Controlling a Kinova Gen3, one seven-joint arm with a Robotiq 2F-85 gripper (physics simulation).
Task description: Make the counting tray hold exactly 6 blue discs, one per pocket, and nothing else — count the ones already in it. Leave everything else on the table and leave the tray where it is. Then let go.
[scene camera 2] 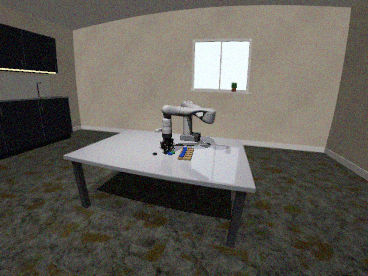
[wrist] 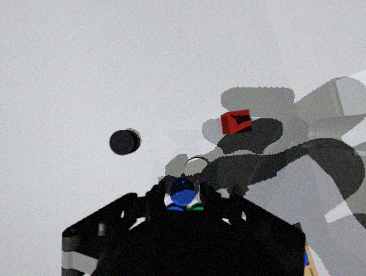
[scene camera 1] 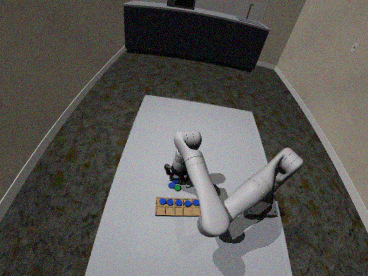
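Note:
My gripper (scene camera 1: 179, 181) (scene camera 2: 167, 150) (wrist: 182, 188) is partly open and low at the table, with one finger on each side of a blue disc (wrist: 182, 194) and not closed on it. A second blue disc (scene camera 1: 172, 185) (wrist: 175, 207) and a green disc (scene camera 1: 177, 188) (wrist: 198, 208) lie close beside it, partly hidden by the gripper in the wrist view. The tan counting tray (scene camera 1: 179, 211) (wrist: 312, 261) has several blue discs (scene camera 1: 179, 203) in its far row. The near-row pockets that show are empty. The arm hides the tray's right end in scene camera 1.
A whitish disc (wrist: 197, 166) lies just beyond the fingertips. A red block (wrist: 236, 122) lies farther out to the right, partly in shadow. A black disc (scene camera 2: 154, 154) (wrist: 123, 142) lies off to the left in the wrist view. The arm's shadows darken the table around the gripper.

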